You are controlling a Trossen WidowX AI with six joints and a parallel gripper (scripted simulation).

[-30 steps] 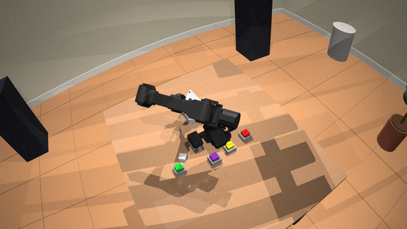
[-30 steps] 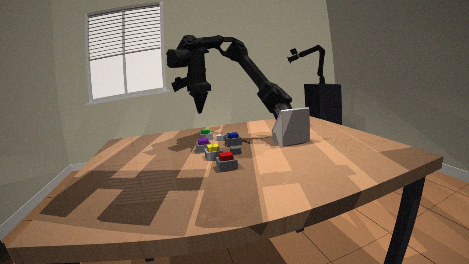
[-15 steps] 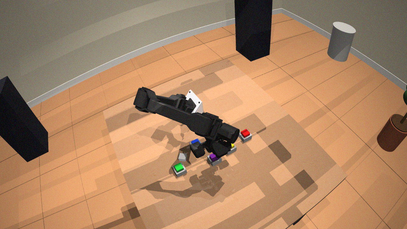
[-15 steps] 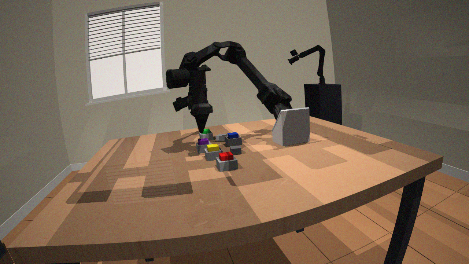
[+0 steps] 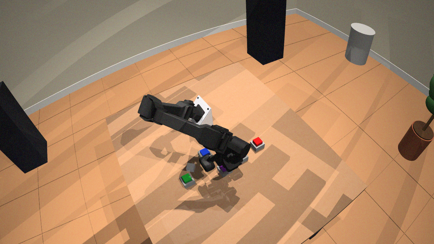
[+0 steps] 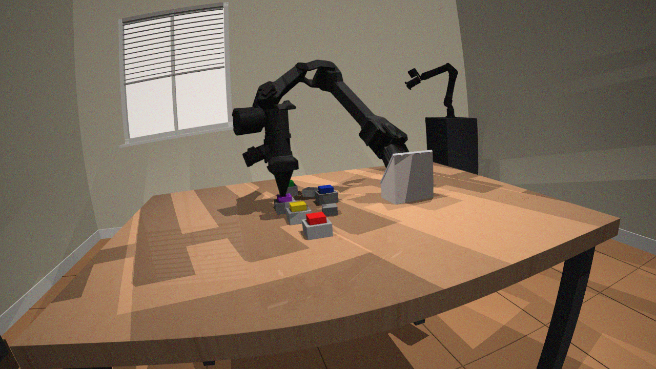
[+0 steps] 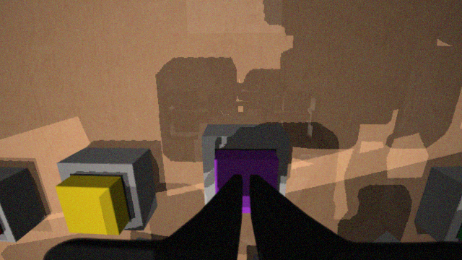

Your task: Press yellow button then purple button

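My gripper tip is 1 cm above the purple button. Round my gripper tip: yellow button 9 cm to the left, 2 cm behind, 1 cm below; then blue button 11 cm behind, 3 cm to the right, 1 cm below; then green button 16 cm to the right, 3 cm behind, 1 cm below.
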